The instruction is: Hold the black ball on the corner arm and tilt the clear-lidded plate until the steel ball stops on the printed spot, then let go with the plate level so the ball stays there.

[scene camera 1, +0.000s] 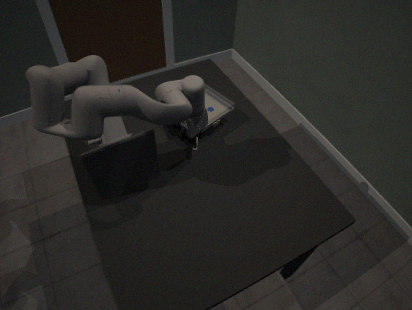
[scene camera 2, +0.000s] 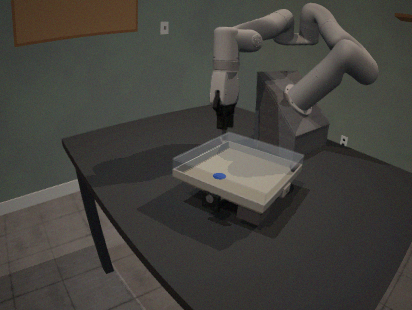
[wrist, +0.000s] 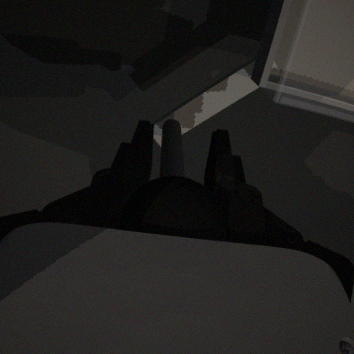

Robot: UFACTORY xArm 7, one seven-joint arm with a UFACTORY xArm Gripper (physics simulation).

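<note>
The clear-lidded plate (scene camera 1: 220, 104) (scene camera 2: 225, 194) (wrist: 325, 45) is a pale square tray above the table; its exact tilt is hard to tell. The printed blue spot (scene camera 1: 210, 109) (scene camera 2: 219, 176) lies near its left side in scene camera 2 and looks uncovered. A small dark grey shape (scene camera 2: 294, 168) at the plate's right corner may be the steel ball, but it is too dim to be sure. My gripper (scene camera 2: 225, 128) (wrist: 180, 148) points down outside the far corner, shut on the black ball (wrist: 172, 202). A grey post (wrist: 172, 150) rises from the pale corner arm (wrist: 220, 104) to the ball.
A base with a round knob (scene camera 2: 209, 199) and a grey block (scene camera 2: 251, 215) shows beneath the plate. The robot's pedestal (scene camera 1: 122, 165) (scene camera 2: 275, 110) stands on the dark table (scene camera 1: 215, 220) (scene camera 2: 325, 245), behind the plate in scene camera 2.
</note>
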